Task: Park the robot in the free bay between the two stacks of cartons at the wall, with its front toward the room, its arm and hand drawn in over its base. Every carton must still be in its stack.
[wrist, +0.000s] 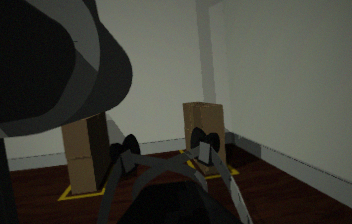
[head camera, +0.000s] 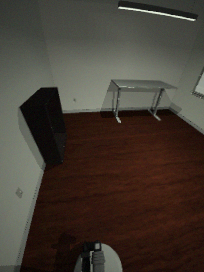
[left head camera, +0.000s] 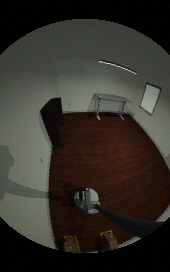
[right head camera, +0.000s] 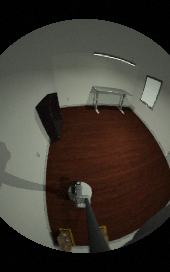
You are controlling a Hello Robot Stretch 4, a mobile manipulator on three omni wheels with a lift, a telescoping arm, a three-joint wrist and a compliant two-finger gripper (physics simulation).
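Frame: origin at the robot's base, x back, y right, z up, level; millimetres.
Where they show: gripper, fingertip midpoint: (wrist: pixel 165 143) (left head camera: pixel 81 208) (right head camera: pixel 72 201).
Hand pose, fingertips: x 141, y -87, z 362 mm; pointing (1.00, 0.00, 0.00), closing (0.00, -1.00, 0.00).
Observation:
Things, the pixels of their top centre, and the offset from my fingertips. "*": a spot on its surface instead. Level surfaces: height alone.
- corner at a spot on its surface: (wrist: pixel 210 127) * dx +832, dy -240, dz -140 mm
- carton stack at its top centre: (wrist: pixel 81 117) dx +903, dy +429, dz -28 mm
- grey table at its surface level: dz +561 mm
The carton stack nearer the corner (left head camera: pixel 71 244) (right head camera: pixel 65 241) (wrist: pixel 210 127) and the other carton stack (left head camera: pixel 109 241) (wrist: pixel 80 155) stand upright behind my base, apart from each other. Yellow floor outlines show around their feet. The bay between them shows in the wrist view, with wall behind it. My round base (head camera: pixel 114 260) (left head camera: pixel 95 196) (right head camera: pixel 88 190) is out in front of the stacks, with the head views looking into the room. The arm and wrist are drawn in over the base. My gripper (wrist: pixel 165 143) is open and empty, pointing back toward the stacks. The mast hides part of one stack.
A side wall (head camera: pixel 19 150) (wrist: pixel 295 100) runs close on my left in the head view. A black cabinet (head camera: pixel 40 120) (left head camera: pixel 52 122) (right head camera: pixel 49 117) stands against it farther forward. A grey table (head camera: pixel 142 84) (left head camera: pixel 112 97) (right head camera: pixel 111 90) stands at the far wall.

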